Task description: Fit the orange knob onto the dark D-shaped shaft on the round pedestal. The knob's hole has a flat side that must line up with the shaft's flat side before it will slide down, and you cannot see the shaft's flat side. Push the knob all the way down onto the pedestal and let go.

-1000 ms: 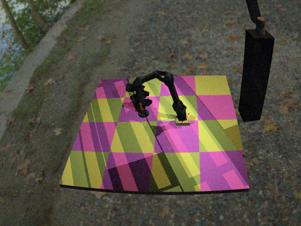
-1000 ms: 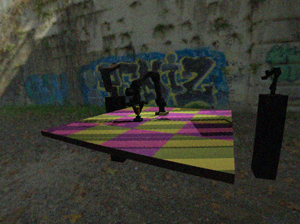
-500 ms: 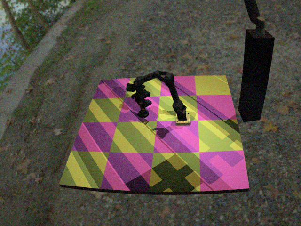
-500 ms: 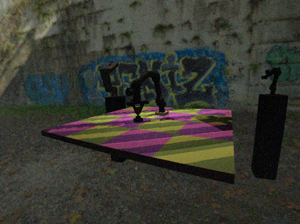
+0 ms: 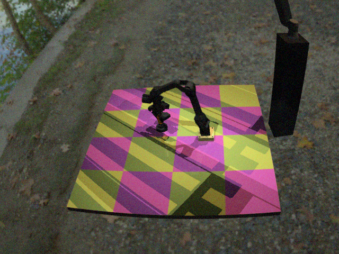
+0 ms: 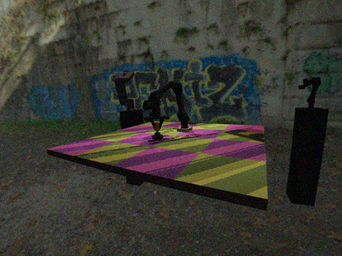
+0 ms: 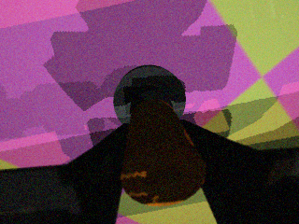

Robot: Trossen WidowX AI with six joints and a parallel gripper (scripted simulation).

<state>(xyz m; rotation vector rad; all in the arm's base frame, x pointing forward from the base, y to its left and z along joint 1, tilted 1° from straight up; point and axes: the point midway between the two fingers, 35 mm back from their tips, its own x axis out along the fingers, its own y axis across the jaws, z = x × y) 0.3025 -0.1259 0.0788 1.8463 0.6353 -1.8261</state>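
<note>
My gripper tip is now 4 cm above the pedestal. Also, from my gripper tip: orange knob: 2 cm above.
</note>
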